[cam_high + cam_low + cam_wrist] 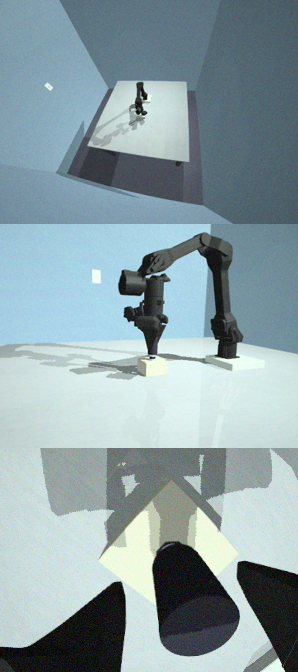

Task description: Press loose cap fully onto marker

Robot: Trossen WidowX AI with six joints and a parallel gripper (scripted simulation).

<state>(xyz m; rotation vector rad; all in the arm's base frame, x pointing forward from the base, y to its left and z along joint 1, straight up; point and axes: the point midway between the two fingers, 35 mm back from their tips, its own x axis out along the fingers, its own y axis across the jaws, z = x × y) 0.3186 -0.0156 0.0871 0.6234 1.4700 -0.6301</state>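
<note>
Right now the dark cap is 10 mm above my gripper tip. From my gripper tip the other things lie so: cream holder block: 60 mm below.
</note>
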